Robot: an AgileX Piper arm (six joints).
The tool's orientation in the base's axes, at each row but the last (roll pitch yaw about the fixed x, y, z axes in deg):
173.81, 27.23, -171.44
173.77, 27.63, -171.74
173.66, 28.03, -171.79
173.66, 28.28, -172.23
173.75, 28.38, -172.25
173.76, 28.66, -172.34
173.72, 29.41, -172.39
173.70, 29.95, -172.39
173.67, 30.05, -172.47
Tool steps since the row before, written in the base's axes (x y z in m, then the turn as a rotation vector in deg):
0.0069, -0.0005, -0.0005, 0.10, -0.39, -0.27
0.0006, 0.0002, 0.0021, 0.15, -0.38, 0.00
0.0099, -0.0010, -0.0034, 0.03, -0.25, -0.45
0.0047, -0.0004, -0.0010, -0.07, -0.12, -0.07
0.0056, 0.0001, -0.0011, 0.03, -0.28, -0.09
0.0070, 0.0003, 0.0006, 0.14, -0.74, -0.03
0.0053, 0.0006, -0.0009, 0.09, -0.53, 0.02
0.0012, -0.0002, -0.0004, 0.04, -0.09, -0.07
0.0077, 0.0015, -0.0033, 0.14, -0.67, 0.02
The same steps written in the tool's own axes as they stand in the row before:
-0.0058, -0.0019, 0.0033, 0.09, -0.43, 0.21
-0.0015, 0.0003, -0.0016, -0.08, -0.40, 0.00
-0.0069, -0.0032, 0.0072, 0.22, -0.29, 0.36
-0.0036, -0.0014, 0.0029, 0.11, -0.11, 0.01
-0.0044, -0.0010, 0.0035, 0.05, -0.29, 0.04
-0.0064, -0.0009, 0.0027, -0.02, -0.75, -0.04
-0.0042, -0.0005, 0.0034, -0.03, -0.53, -0.07
-0.0008, -0.0005, 0.0009, 0.01, -0.10, 0.06
-0.0051, -0.0003, 0.0068, -0.05, -0.68, -0.07

